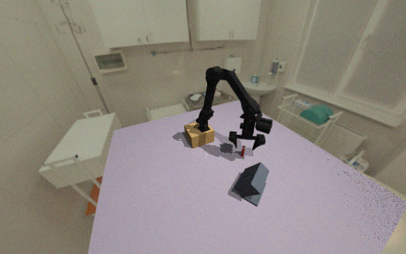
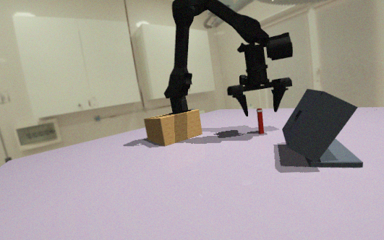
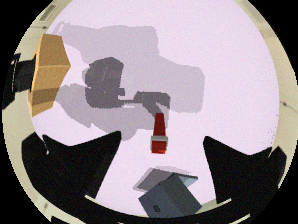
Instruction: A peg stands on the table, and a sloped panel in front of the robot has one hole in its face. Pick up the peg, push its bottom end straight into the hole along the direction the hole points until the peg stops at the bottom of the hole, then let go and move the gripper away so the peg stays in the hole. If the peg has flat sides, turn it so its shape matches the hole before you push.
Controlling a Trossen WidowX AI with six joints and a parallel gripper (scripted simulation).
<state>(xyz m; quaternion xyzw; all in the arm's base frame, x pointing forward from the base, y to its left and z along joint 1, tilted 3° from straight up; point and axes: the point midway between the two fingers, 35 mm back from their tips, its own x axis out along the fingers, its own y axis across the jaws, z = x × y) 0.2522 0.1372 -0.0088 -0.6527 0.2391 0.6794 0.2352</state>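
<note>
The red peg lies 10 mm below my gripper tip. The rest, counted from my gripper tip: dark grey sloped panel: 170 mm ahead, 100 mm to the right, 10 mm above.
</note>
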